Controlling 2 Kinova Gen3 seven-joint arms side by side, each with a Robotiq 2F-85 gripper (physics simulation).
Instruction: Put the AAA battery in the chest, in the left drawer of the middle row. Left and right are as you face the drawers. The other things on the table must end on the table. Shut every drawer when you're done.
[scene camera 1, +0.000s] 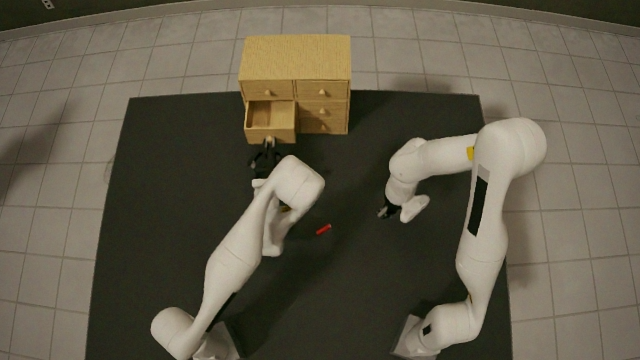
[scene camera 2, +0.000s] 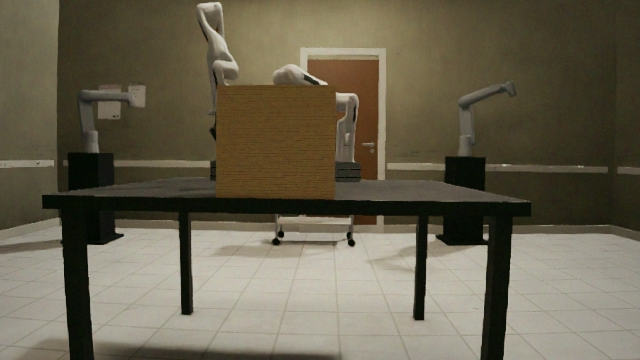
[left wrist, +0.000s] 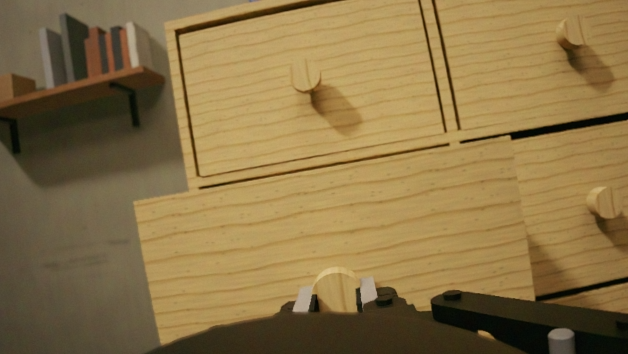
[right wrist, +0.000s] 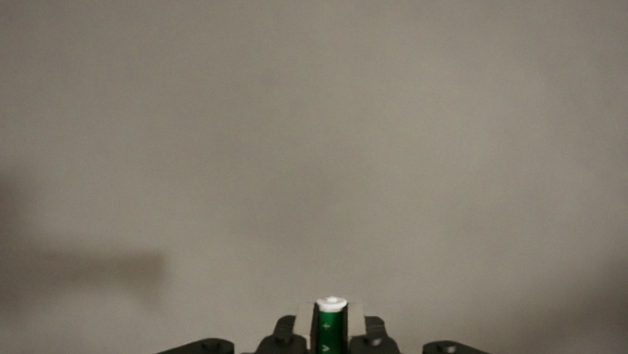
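Where they show: left gripper, between the fingertips: (scene camera 1: 270, 137) (left wrist: 341, 307); right gripper, between the fingertips: (scene camera 1: 391, 213) (right wrist: 331, 328); left arm's base, origin of its link: (scene camera 1: 213, 346) (scene camera 2: 344, 161); right arm's base, origin of its link: (scene camera 1: 421, 340).
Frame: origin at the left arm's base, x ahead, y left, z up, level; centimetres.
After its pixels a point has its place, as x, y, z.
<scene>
The chest (scene camera 1: 300, 57) @(77.1, -34.6, 21.0) (scene camera 2: 275, 142) @(87.0, -34.4, 5.4) stands at the back of the table. Its left drawer of the middle row (scene camera 1: 271, 136) @(60.1, -23.3, 5.8) (left wrist: 330, 225) @(60.4, -23.0, 7.8) is pulled out, and the part of its inside that shows is bare. My left gripper (scene camera 1: 270, 142) @(60.4, -22.9, 4.6) (left wrist: 341, 307) @(60.4, -22.9, 4.6) is shut on that drawer's round knob (left wrist: 336, 287) @(58.6, -22.7, 5.9). My right gripper (scene camera 1: 384, 214) @(32.0, -54.5, 3.2) (right wrist: 331, 328) @(32.0, -54.5, 3.2) is shut on the green AAA battery (right wrist: 331, 330) @(31.7, -54.7, 4.2), whose white end points out from the fingertips, and is right of the table's middle, away from the chest. A red cylinder (scene camera 1: 323, 229) @(33.8, -35.4, -8.5) lies on the table between the two grippers.
The upper left drawer (scene camera 1: 267, 90) @(70.0, -23.9, 15.9) (left wrist: 310, 100) @(70.2, -23.9, 14.2) and the right-hand drawers, upper (scene camera 1: 322, 90) @(67.5, -39.8, 15.9) and middle (scene camera 1: 325, 111) @(67.8, -40.7, 4.1), are shut. The left forearm reaches over the dark table (scene camera 1: 150, 200) @(51.2, 22.2, -9.8) in front of the chest. A wall shelf (left wrist: 85, 92) with books shows in the left wrist view.
</scene>
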